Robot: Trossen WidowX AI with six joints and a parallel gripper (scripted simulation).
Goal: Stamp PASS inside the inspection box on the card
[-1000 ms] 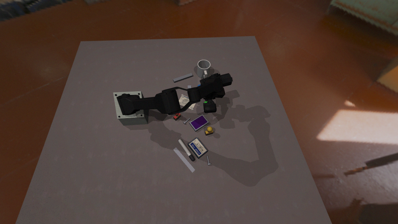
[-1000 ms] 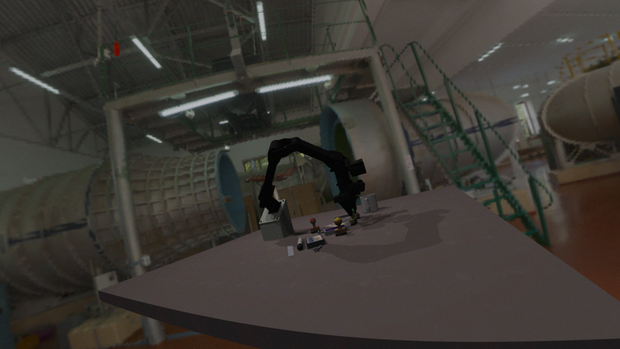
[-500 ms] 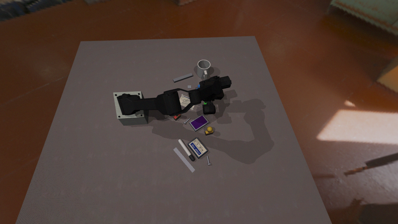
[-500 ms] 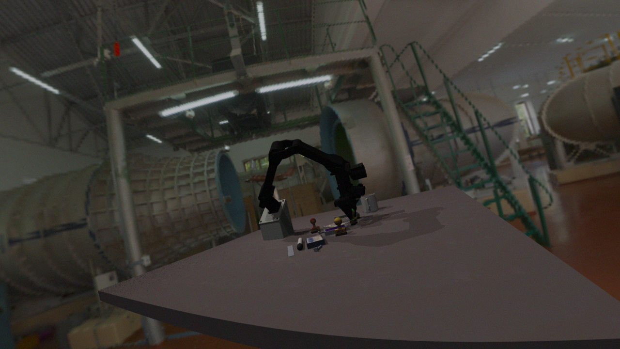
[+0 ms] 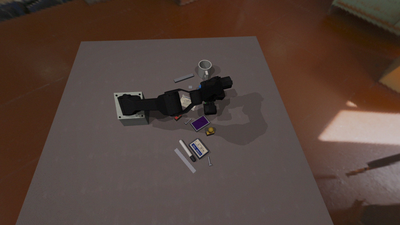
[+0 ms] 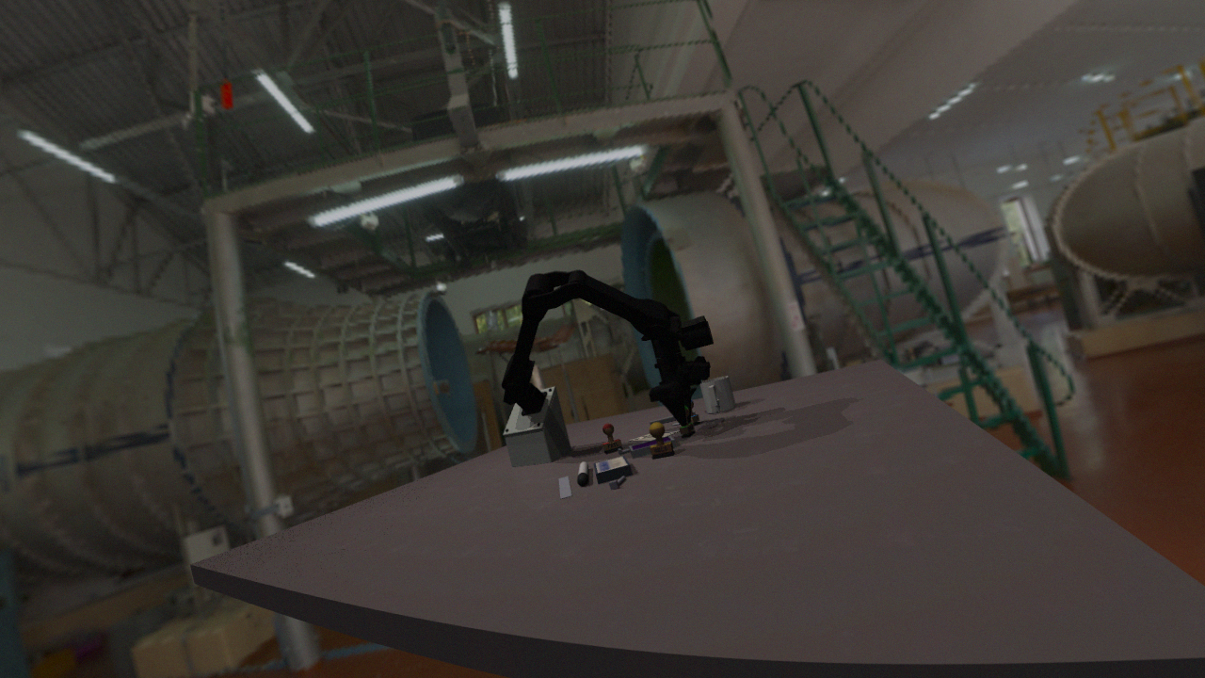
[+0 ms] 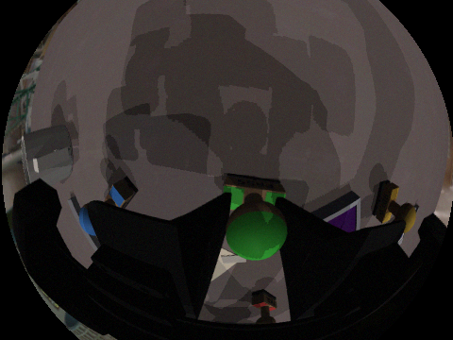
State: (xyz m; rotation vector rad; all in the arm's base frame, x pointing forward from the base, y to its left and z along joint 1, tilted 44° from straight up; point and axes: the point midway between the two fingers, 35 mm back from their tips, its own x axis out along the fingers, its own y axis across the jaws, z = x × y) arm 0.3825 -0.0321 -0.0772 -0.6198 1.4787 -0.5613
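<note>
My gripper tip is 50 mm past the purple ink pad, 100 mm to the left of it and 20 mm above it. Also, from my gripper tip: blue stamp: 30 mm behind, 120 mm to the left, 10 mm below; white card: 110 mm behind, 50 mm to the left, 30 mm below; green-knobbed stamp: right at my gripper tip.
</note>
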